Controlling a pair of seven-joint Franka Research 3 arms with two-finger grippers.
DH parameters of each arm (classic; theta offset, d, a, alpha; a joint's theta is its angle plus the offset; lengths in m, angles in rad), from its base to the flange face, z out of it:
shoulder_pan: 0 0.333 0 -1.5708
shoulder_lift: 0 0 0 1.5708
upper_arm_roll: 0 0.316 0.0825 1.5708
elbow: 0 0 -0.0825 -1.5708
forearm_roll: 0 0.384 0 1.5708
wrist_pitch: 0 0 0.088 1.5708
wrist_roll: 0 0.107 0 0
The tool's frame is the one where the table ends.
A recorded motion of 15 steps. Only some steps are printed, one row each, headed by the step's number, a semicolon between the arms.
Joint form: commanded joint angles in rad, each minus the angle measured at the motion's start. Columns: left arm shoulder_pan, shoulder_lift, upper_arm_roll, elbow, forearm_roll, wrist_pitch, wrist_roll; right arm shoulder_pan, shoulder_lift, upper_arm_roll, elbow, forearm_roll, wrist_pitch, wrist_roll.
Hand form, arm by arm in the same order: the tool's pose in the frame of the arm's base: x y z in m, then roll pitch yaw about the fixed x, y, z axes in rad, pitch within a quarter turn. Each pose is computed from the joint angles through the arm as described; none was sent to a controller.
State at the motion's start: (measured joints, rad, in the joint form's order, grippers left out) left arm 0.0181 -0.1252 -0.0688 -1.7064 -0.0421 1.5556 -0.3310; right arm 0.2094 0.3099 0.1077 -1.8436 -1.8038 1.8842 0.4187
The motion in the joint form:
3: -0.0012 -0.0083 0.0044 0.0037 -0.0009 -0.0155 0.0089; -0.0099 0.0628 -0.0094 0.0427 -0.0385 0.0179 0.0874
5: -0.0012 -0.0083 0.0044 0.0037 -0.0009 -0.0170 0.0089; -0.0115 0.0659 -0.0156 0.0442 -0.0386 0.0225 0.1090
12: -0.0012 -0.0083 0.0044 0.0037 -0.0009 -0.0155 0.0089; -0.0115 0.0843 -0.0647 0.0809 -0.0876 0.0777 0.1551
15: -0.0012 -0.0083 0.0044 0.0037 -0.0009 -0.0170 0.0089; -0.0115 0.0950 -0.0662 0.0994 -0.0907 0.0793 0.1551
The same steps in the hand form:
3: 0.5076 -0.0311 0.6307 3.1182 0.0387 0.2742; 0.6560 0.1212 0.3952 1.5783 0.1314 0.7164
5: 0.5074 -0.0311 0.6306 3.1187 0.0402 0.2741; 0.6573 0.1172 0.3936 1.5799 0.1123 0.7127
12: 0.5076 -0.0311 0.6307 3.1182 0.0387 0.2742; 0.6721 0.0978 0.3982 1.5532 0.0763 0.7355
15: 0.5074 -0.0311 0.6306 3.1187 0.0402 0.2741; 0.6765 0.0980 0.3999 1.5480 0.0707 0.7365

